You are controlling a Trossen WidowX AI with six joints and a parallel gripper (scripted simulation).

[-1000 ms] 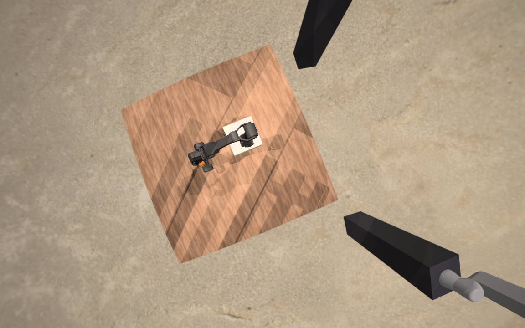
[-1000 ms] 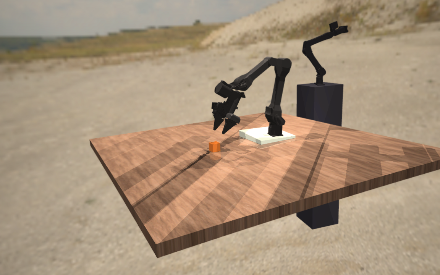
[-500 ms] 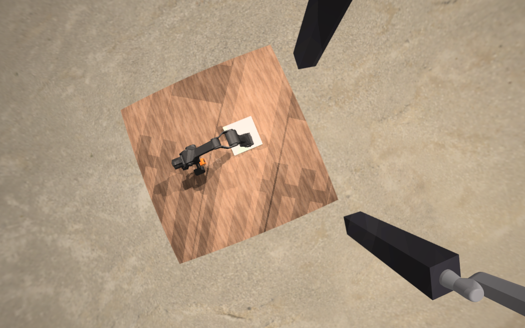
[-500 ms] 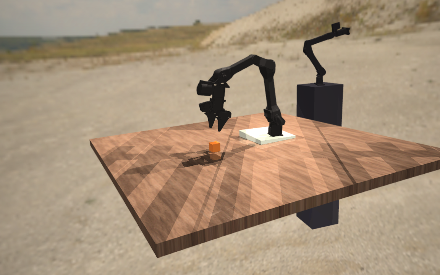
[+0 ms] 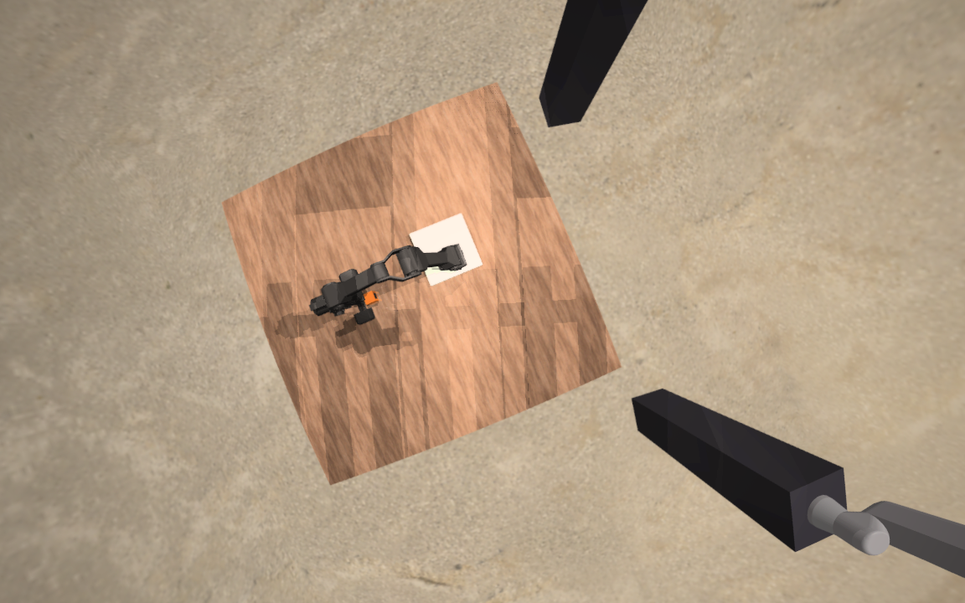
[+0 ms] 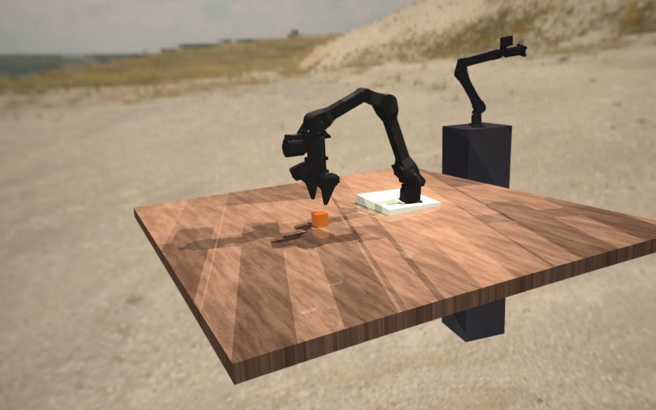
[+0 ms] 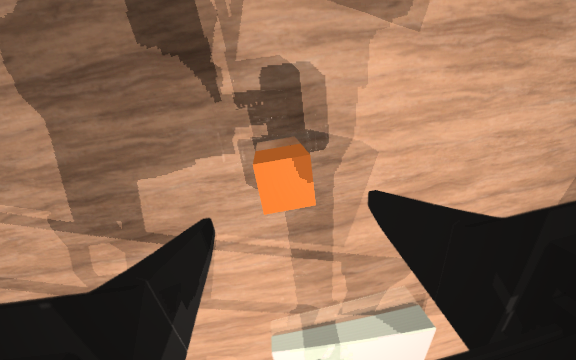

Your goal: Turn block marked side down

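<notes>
The block lies 1 cm behind my gripper tip and 6 cm below it.
</notes>
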